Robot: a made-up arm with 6 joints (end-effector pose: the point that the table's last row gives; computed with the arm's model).
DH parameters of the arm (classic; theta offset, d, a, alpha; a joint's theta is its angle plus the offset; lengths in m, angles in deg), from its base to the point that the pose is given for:
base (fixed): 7.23 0 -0.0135 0
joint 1: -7.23 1.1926 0.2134 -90
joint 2: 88.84 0 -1.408 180
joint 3: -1.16 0.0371 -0.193 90
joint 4: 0 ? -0.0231 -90
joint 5: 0 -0.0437 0.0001 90
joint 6: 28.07 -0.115 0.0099 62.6
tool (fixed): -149.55 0.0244 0 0
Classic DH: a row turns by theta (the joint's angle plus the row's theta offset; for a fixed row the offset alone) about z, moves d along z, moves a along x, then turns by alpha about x.
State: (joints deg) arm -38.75 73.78 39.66 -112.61 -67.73 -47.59
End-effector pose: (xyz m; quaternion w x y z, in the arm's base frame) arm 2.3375 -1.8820 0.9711 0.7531 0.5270 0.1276 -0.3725
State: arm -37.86 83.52 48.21 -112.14 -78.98 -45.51
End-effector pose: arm 2.3878 -1.8543 0.7208 0.7848 0.5393 0.1278 -0.2773
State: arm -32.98 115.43 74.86 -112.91 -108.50 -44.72
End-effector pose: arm 2.3494 -1.5288 -0.1395 0.7867 0.5960 0.1603 -0.0102
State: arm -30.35 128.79 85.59 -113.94 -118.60 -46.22
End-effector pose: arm 2.2248 -1.3163 -0.4707 0.7586 0.6193 0.1846 0.0834
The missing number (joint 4, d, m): -1.526
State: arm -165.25 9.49 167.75 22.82 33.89 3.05
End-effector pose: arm 1.1339 0.2584 2.9730 0.7715 0.3355 0.0312 -0.5397
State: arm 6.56 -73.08 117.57 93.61 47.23 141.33
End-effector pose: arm -2.6791 -0.2433 1.1176 0.1744 -0.1576 0.9483 -0.2134
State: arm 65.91 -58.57 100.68 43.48 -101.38 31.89
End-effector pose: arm -0.9541 -2.2395 2.3267 0.4837 -0.4188 -0.7096 -0.2952
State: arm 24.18 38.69 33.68 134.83 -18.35 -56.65
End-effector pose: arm 2.4895 1.0230 2.3176 0.0517 0.8205 0.5305 -0.2067
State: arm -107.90 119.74 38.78 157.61 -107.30 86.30
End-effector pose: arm -0.6899 -1.8097 -0.9035 0.0834 0.4028 0.2499 0.8765
